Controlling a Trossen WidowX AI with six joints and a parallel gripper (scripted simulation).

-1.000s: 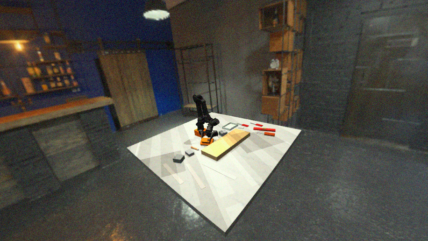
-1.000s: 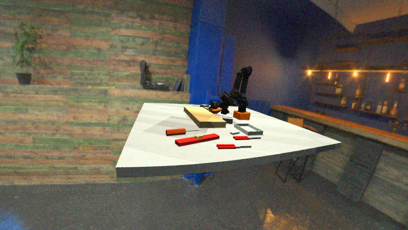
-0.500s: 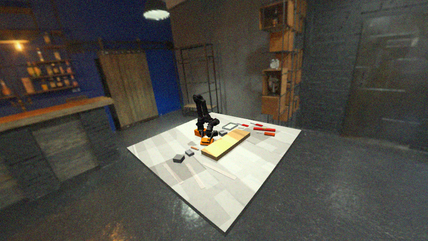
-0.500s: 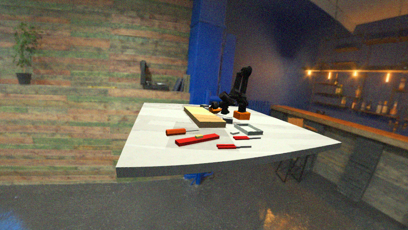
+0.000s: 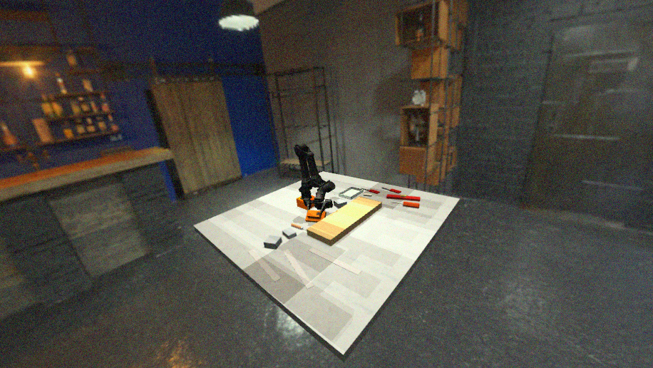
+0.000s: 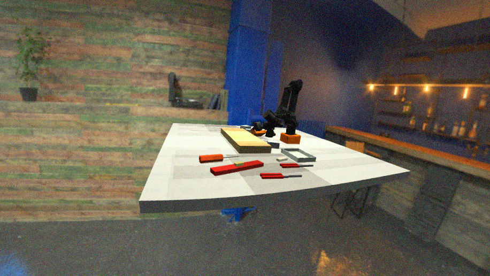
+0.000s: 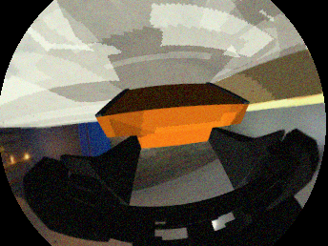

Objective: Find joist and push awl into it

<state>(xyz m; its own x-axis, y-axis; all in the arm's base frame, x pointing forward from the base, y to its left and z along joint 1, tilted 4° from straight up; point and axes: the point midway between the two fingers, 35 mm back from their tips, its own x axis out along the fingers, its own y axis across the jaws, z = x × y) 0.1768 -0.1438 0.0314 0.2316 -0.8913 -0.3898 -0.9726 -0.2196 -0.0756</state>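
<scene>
The orange stud finder is 10 mm ahead of my gripper tip and 10 mm below it. Round my gripper tip: grey tray 30 mm ahead, 460 mm to the left, 50 mm below; awl 40 mm behind, 100 mm to the right, 60 mm below; red level 420 mm ahead, 510 mm to the left, 50 mm below.
</scene>
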